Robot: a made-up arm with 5 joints. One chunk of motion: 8 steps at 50 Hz.
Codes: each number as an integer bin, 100 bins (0 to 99) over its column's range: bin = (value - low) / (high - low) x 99, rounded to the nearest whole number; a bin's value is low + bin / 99 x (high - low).
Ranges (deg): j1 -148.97..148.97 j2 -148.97..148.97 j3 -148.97..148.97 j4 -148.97..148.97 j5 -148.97..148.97
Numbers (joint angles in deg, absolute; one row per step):
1: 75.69 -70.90 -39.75 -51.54 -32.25
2: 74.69 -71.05 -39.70 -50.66 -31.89
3: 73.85 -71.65 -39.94 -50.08 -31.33
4: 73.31 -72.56 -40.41 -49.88 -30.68
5: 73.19 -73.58 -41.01 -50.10 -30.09
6: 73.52 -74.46 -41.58 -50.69 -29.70
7: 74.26 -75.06 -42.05 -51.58 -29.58
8: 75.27 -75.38 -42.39 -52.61 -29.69
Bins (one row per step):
1: 75 26 36 32 39
2: 74 26 36 33 39
3: 74 26 36 33 39
4: 74 25 36 33 39
5: 74 25 36 33 40
6: 74 25 36 33 40
7: 74 25 36 32 40
8: 75 24 35 32 40

